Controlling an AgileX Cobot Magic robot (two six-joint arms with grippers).
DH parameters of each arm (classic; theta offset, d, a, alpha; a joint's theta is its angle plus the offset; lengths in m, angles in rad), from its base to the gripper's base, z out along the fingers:
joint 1: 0 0.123 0 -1.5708
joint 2: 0.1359 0 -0.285 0
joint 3: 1.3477 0 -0.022 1.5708
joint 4: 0 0.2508 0 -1.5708
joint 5: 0 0 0.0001 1.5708
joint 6: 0 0.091 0 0
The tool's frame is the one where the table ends.
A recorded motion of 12 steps. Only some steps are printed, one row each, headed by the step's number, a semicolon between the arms.
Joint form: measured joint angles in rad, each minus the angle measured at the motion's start. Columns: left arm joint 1, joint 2, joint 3, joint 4, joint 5, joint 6; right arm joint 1, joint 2, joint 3, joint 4, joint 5, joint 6.
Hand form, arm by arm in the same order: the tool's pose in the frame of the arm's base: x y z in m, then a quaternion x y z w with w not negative. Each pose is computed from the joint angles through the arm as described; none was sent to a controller.
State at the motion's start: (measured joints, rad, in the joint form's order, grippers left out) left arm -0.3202 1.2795 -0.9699 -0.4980 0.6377 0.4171; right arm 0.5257 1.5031 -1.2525 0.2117 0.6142 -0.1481
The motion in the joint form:
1: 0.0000 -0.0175 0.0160 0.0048 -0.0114 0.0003; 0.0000 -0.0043 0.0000 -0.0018 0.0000 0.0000
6: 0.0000 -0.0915 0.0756 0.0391 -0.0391 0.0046; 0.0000 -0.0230 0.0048 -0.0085 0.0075 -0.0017
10: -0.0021 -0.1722 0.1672 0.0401 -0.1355 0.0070; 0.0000 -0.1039 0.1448 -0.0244 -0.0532 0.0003
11: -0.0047 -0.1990 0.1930 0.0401 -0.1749 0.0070; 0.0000 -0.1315 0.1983 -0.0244 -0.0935 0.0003
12: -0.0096 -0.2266 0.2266 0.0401 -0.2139 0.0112; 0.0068 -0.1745 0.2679 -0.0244 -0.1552 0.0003
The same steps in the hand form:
1: 0.2408 -0.1065 0.3082 0.20166 0.89441 -0.18691 0.35274; 0.2839 0.1774 0.3269 -0.25062 0.88329 0.15976 0.36259
6: 0.2248 -0.0985 0.3090 0.20963 0.88768 -0.17038 0.37289; 0.2799 0.1748 0.3311 -0.25360 0.88131 0.15781 0.36616
10: 0.2094 -0.0904 0.3046 0.19669 0.87558 -0.16094 0.41081; 0.2598 0.1612 0.3162 -0.25230 0.88214 0.14873 0.36886
11: 0.2050 -0.0881 0.3048 0.19157 0.86887 -0.15795 0.42828; 0.2534 0.1568 0.3102 -0.24900 0.88029 0.14819 0.37567
12: 0.1996 -0.0859 0.3025 0.18921 0.86291 -0.15421 0.44249; 0.2432 0.1520 0.3049 -0.24655 0.87383 0.15003 0.39131

